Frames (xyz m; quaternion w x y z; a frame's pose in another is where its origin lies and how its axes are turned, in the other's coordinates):
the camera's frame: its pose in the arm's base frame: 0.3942 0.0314 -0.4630 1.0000 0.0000 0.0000 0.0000
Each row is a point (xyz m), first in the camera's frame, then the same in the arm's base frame.
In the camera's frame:
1: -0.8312 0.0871 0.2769
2: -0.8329 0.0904 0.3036
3: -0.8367 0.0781 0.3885
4: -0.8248 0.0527 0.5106
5: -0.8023 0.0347 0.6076
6: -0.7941 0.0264 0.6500
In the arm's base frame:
1: -0.4370 0.1185 -0.1861
2: -0.4387 0.1218 -0.1594
3: -0.4425 0.1095 -0.0745
4: -0.4306 0.0841 0.0476
5: -0.4081 0.0661 0.1446
6: -0.3999 0.0578 0.1870

